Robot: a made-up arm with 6 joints.
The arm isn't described. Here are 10 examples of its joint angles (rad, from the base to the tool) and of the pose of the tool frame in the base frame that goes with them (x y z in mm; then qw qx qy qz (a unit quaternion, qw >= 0)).
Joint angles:
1: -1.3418 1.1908 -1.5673 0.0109 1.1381 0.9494
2: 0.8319 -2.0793 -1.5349 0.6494 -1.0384 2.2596
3: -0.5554 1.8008 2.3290 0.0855 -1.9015 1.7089
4: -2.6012 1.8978 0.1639 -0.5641 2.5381 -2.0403
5: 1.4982 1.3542 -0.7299 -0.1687 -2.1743 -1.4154
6: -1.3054 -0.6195 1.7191 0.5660 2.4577 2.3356
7: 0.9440 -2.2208 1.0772 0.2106 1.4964 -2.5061
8: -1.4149 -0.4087 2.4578 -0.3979 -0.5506 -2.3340
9: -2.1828 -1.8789 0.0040 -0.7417 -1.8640 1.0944
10: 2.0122 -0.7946 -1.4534 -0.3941 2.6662 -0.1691
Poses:
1: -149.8 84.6 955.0 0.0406 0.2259 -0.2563 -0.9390
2: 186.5 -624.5 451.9 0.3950 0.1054 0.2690 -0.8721
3: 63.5 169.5 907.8 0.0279 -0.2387 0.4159 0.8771
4: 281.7 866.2 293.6 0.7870 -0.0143 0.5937 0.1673
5: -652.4 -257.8 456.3 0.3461 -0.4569 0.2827 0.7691
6: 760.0 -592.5 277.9 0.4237 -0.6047 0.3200 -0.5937
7: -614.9 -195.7 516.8 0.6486 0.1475 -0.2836 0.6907
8: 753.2 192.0 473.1 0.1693 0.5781 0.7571 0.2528
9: 116.0 454.3 -73.5 0.0325 0.0053 -0.9926 -0.1172
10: 300.9 -577.8 778.1 0.5829 0.5649 0.1401 -0.5669
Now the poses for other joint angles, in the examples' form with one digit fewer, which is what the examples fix.
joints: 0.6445 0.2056 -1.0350 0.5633 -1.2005 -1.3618
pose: -275 -712 377 0.103 0.825 -0.268 -0.486
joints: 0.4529 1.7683 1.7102 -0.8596 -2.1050 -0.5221
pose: 488 242 688 0.435 -0.248 -0.728 -0.468
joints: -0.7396 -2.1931 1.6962 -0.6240 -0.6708 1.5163
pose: 488 50 634 0.819 -0.130 -0.245 -0.503
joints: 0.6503 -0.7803 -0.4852 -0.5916 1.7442 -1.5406
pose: 405 -453 1006 0.614 0.718 0.164 0.284
